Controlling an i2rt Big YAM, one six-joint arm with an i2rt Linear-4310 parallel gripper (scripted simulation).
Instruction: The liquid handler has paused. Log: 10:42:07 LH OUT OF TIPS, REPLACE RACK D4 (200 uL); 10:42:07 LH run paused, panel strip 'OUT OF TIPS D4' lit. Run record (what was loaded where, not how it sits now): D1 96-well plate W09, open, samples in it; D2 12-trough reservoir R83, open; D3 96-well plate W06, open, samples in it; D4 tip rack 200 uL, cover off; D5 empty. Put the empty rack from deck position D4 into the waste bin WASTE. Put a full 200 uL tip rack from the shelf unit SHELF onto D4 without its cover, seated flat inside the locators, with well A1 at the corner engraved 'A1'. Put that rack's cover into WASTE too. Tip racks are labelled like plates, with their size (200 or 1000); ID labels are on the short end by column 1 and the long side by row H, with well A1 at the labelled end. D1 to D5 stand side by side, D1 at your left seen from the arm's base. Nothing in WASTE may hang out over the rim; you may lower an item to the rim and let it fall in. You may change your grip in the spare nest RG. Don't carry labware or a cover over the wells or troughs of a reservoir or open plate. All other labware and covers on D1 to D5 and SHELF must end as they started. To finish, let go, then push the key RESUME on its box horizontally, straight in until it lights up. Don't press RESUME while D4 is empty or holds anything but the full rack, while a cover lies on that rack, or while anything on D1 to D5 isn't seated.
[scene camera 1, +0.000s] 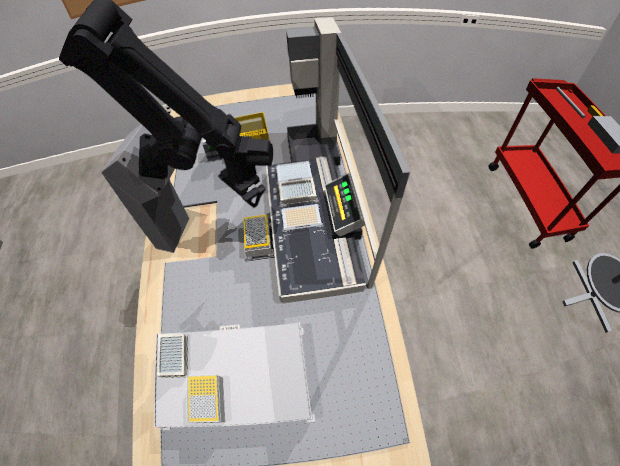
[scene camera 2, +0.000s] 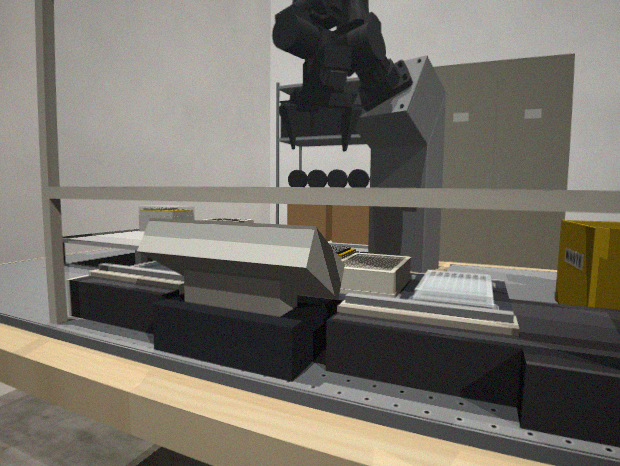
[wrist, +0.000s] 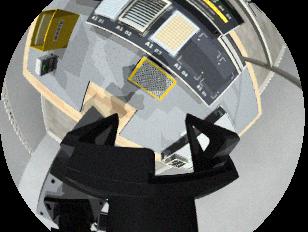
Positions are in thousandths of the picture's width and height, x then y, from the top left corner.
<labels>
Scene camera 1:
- my gripper: 396, 424
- reservoir: 481, 407
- shelf: 425, 799
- frame post: 638, 439
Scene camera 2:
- clear plate: 752, 621
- reservoir: 614, 591
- shelf: 215, 512
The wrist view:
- my gripper: 495, 506
</labels>
